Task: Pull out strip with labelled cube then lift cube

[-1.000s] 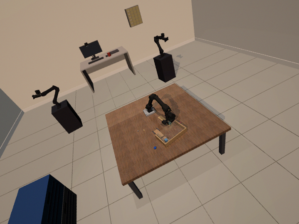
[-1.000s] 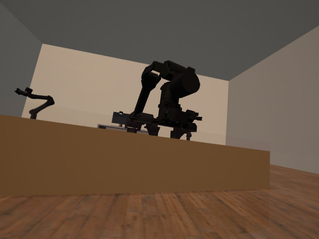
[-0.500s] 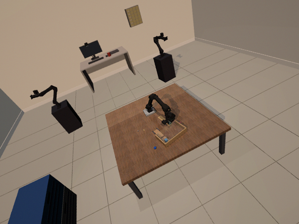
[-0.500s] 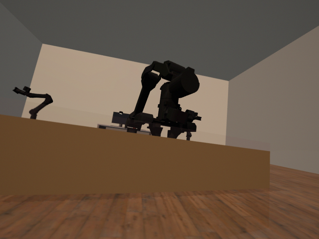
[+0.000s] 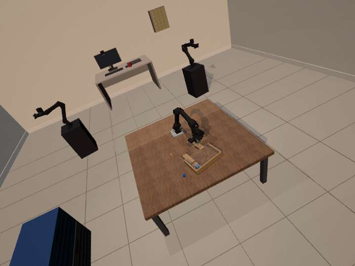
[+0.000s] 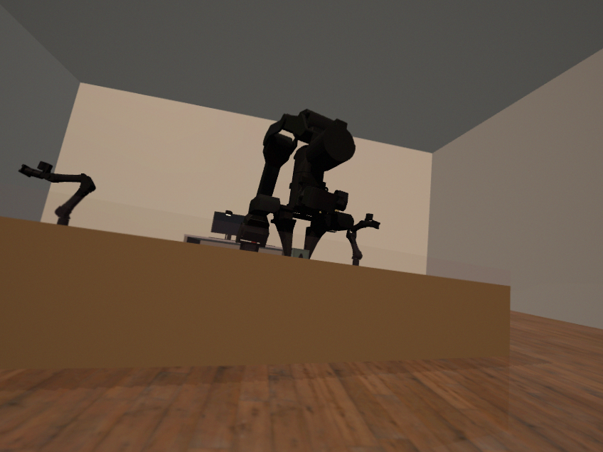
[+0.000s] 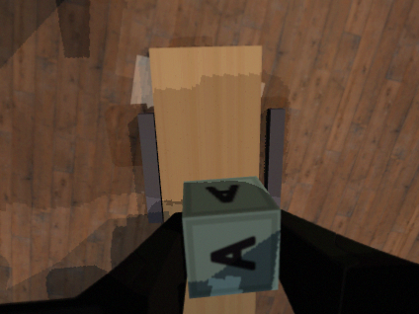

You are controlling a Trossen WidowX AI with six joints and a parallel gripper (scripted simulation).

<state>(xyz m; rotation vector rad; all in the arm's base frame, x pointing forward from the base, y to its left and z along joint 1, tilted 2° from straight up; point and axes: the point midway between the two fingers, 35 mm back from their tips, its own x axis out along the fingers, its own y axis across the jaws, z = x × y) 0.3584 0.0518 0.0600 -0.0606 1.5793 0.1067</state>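
Right now the plain strip is 50 mm behind my gripper tip and 50 mm below it. From my gripper tip the other things lie so: blue item: 240 mm ahead, 330 mm to the right, 40 mm below.
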